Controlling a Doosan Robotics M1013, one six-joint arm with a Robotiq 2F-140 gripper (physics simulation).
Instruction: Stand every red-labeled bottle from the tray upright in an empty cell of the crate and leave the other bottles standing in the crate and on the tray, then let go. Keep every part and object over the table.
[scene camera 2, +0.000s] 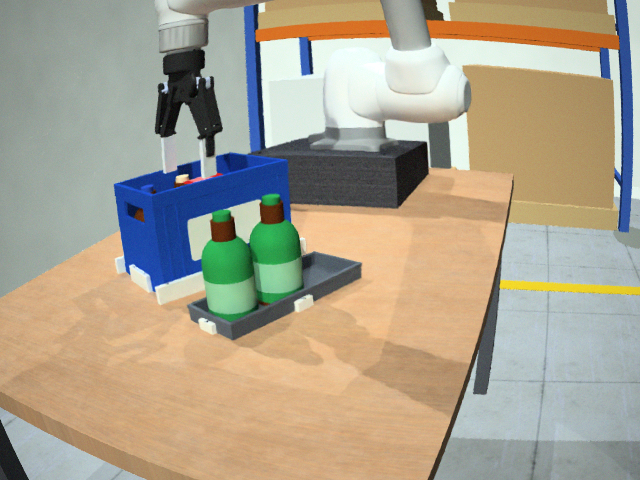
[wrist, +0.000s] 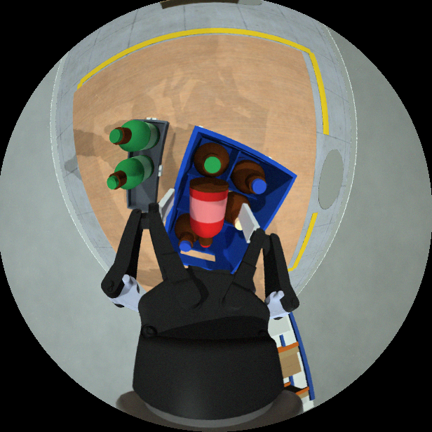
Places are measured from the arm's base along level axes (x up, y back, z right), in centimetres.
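Where they show: gripper, fingertip midpoint: (scene camera 2: 188, 173); arm's base, origin of the base link: (scene camera 2: 356, 146).
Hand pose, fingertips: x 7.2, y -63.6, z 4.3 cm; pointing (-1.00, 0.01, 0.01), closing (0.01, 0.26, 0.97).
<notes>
Things, the pixels of their centre, and the offset from my fingertips. "spot": a spot on its surface instead. Level surfaces: height alone.
- red-labeled bottle, body centre: (scene camera 2: 211, 194) dx -5.2, dy +5.7, dz -0.5 cm
- cream cap, body centre: (scene camera 2: 186, 216) dx -9.5, dy +5.7, dz +6.3 cm
- tray, surface spot: (scene camera 2: 330, 268) spot: dx -17.5, dy +7.9, dz -21.4 cm
- table, its level: dx -18.1 cm
A red-labeled bottle (scene camera 2: 193, 181) (wrist: 207, 212) lies on its side in the upper part of the blue crate (scene camera 2: 136, 242) (wrist: 240, 150), its neck toward the crate end nearest the gripper body in the wrist view. Brown bottles stand around it: one with a green cap (wrist: 212, 165), two with blue caps (wrist: 258, 186) (wrist: 185, 245), and one with a cream cap (scene camera 2: 181, 178) (wrist: 239, 225). My gripper (scene camera 2: 188, 167) (wrist: 207, 203) is open over the crate, with a finger on each side of the red-labeled bottle and apart from it in the wrist view. Two green bottles (scene camera 2: 229, 279) (scene camera 2: 275, 258) stand on the tray (scene camera 2: 330, 268) (wrist: 142, 197).
The tray lies beside the crate's long side. White blocks (scene camera 2: 178, 287) sit around the crate's foot, and smaller ones (scene camera 2: 303, 303) at the tray's edges. The robot's dark base block (scene camera 2: 341, 178) stands behind the crate on the table (scene camera 2: 289, 403).
</notes>
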